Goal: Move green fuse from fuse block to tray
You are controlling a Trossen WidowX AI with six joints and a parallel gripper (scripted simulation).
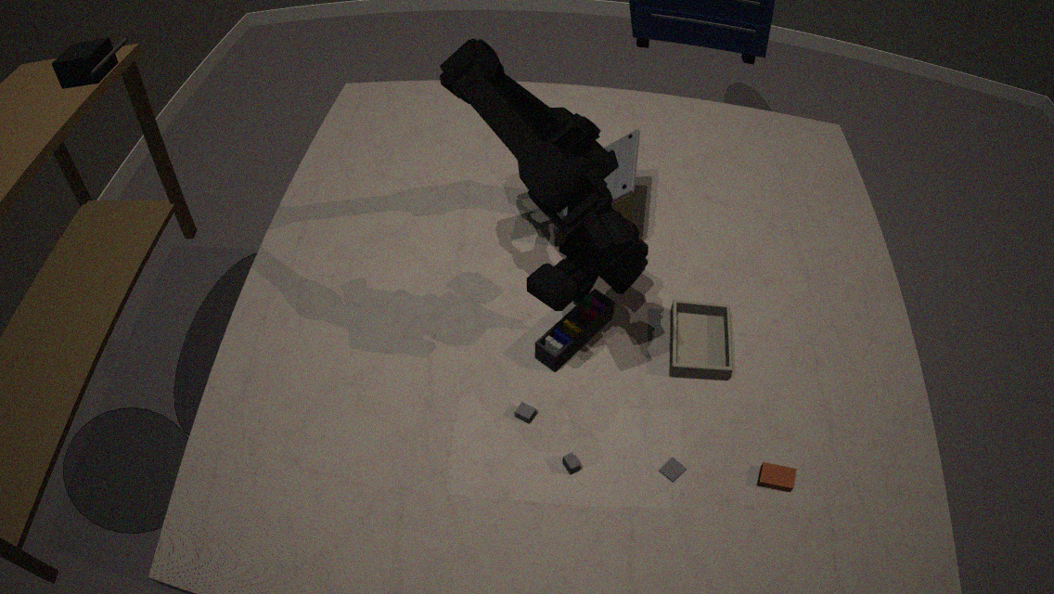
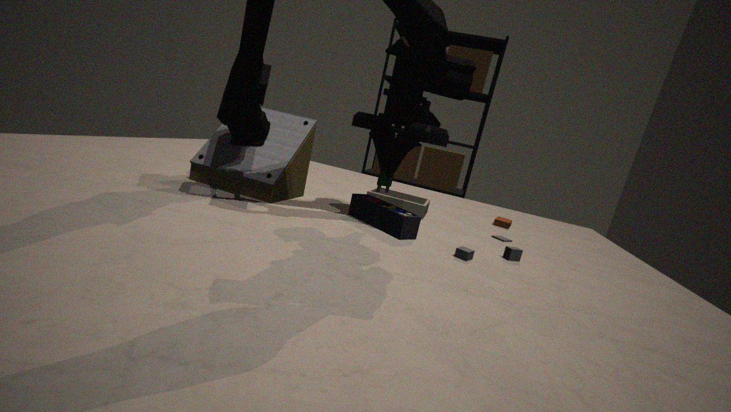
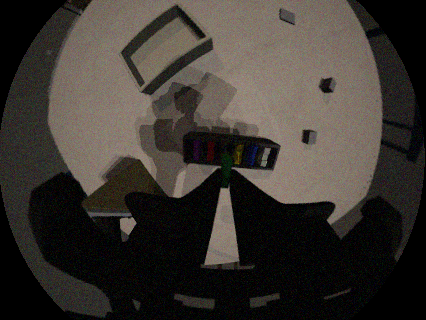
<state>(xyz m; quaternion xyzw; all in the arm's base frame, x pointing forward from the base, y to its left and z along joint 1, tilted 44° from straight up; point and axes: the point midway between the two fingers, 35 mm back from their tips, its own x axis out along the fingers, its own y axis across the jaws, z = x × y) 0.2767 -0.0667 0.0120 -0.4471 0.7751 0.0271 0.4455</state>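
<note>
The grey tray is 3 cm ahead of my gripper tip, 20 cm to the left of it and 9 cm below it. Round my gripper tip: green fuse: 1 cm below.
</note>
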